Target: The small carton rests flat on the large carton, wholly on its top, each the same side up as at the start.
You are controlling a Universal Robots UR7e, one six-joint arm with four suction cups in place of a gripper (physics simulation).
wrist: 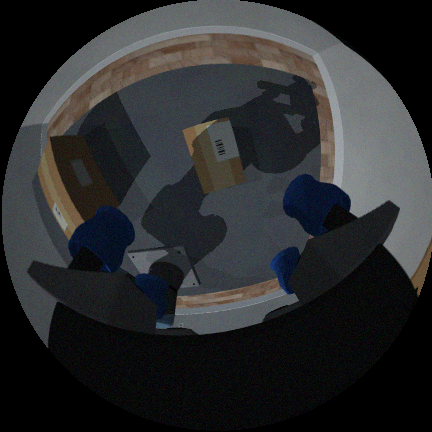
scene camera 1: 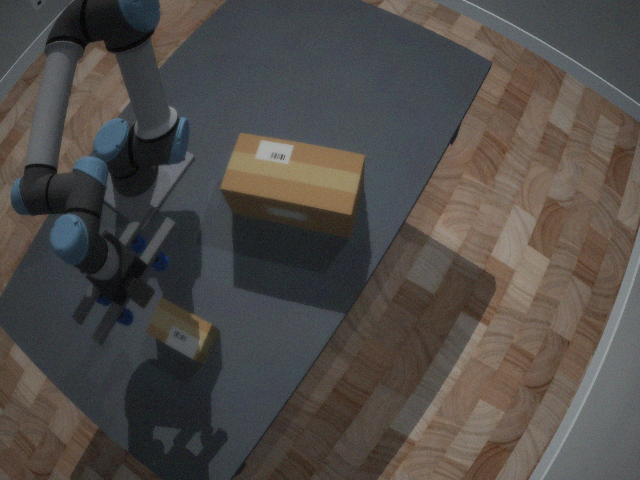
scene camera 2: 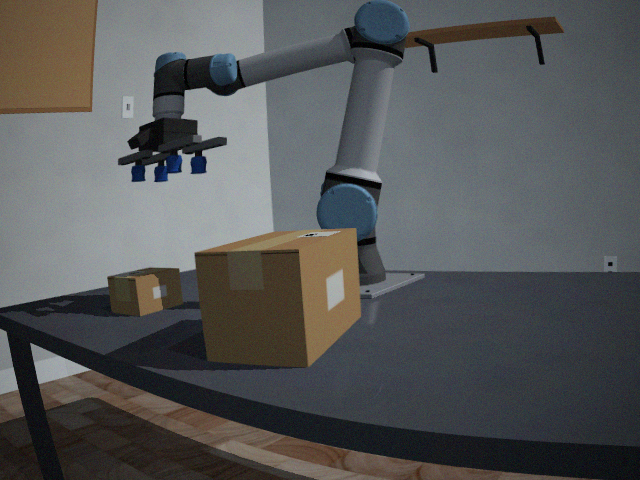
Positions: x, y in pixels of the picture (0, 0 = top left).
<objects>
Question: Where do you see a large carton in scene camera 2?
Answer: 283, 298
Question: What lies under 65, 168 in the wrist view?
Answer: A large carton.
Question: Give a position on a small carton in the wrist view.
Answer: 212, 146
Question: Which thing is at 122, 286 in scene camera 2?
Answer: A small carton.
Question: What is my suction head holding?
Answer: Nothing.
</objects>
